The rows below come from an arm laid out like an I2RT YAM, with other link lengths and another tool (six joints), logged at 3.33 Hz.
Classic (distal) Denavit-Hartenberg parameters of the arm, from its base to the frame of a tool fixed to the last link. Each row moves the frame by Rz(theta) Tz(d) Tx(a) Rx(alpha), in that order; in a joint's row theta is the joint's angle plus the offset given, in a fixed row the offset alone. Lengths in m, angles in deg.
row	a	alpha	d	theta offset
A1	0.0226	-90	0.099	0
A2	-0.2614	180	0	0
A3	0.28	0	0	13.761
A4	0.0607	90	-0.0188	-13.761
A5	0	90	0.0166	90
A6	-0.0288	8.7	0.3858	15
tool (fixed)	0	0	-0.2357	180
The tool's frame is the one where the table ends.
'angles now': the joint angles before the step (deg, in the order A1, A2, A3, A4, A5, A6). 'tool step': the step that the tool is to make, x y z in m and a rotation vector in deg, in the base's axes. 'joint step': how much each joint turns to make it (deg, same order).
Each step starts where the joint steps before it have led.
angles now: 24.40 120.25 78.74 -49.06 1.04 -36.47
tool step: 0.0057 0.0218 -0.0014 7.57 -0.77 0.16
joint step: 0.01 -0.01 -0.01 3.83 -6.58 0.00
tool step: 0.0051 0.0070 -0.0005 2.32 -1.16 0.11
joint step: -0.01 -0.01 0.02 1.98 -1.64 0.01
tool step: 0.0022 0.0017 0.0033 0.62 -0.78 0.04
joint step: 0.00 -0.56 0.02 0.38 -0.25 -0.01
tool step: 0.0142 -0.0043 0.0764 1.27 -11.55 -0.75
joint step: -0.01 -12.79 -0.02 -1.73 3.68 -0.01
